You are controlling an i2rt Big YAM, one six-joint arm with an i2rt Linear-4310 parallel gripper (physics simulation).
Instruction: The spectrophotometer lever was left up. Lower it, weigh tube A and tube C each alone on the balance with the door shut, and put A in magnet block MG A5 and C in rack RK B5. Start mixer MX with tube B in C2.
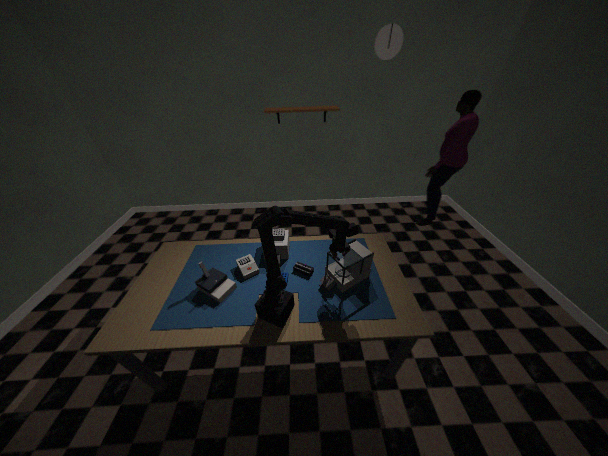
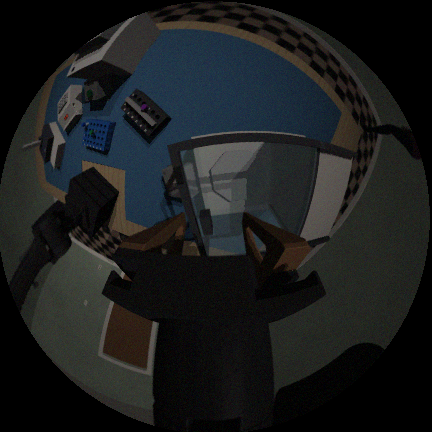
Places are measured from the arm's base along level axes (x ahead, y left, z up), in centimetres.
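Where they show: gripper, between the fingertips: point(image 1: 338, 257) point(image 2: 213, 216); arm's base, origin of its link: point(image 1: 273, 297) point(image 2: 77, 209).
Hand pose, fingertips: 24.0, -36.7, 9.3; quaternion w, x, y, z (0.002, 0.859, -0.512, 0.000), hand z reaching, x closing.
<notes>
Things, the pixels of their top centre, and the offset from my fingertips, as dx, dy, dz. "spot": a spot on its surface instead. Level surfaces: height alone.
- dark handle, a spot on its surface: point(image 2: 205, 221) spot: -0.4, +0.7, +0.8
- pale lever, centre of its top: point(image 1: 201, 263) -7.7, +83.4, -1.4
- blue rack, centre of its top: point(image 2: 93, 133) point(image 1: 277, 277) -2.0, +38.8, -18.4
- black block with a metallic bar, centre of its top: point(image 2: 138, 109) point(image 1: 303, 266) +7.0, +22.5, -16.7
- purple-topped tube, centre of its top: point(image 2: 143, 106) +8.0, +21.0, -15.8
- small white device with a red mark, centre of its top: point(image 1: 246, 262) +6.3, +61.9, -14.5
- large white machine, centre of its top: point(image 1: 274, 237) +21.8, +43.9, -4.4
- small grey block, a spot on its surface: point(image 2: 95, 91) spot: +10.9, +40.3, -15.3
- blue mat, height of its surface: dz -21.4
My gripper point(image 1: 340, 254) point(image 2: 213, 216) is partly open and empty, above the near left part of the glass-walled balance point(image 1: 361, 259) point(image 2: 327, 195). A dark handle point(image 2: 205, 221) shows on the glass; I cannot tell whether the door is shut. A dark and white device point(image 1: 216, 286) point(image 2: 57, 145), probably the spectrophotometer, has a pale lever point(image 1: 202, 268) point(image 2: 31, 145) sticking up. A blue rack point(image 1: 284, 276) point(image 2: 102, 142) holds small tubes, one green-topped. A black block with a metallic bar point(image 1: 303, 270) point(image 2: 150, 127) holds a purple-topped tube point(image 2: 144, 107). Tube letters and labels are unreadable.
A small white device with a red mark point(image 1: 247, 267) point(image 2: 70, 107) stands beside the blue rack. A large white machine point(image 1: 283, 246) point(image 2: 131, 45) stands at the back, with a small grey block point(image 2: 95, 91) near it. All stand on the blue mat point(image 1: 225, 317) point(image 2: 220, 80).
</notes>
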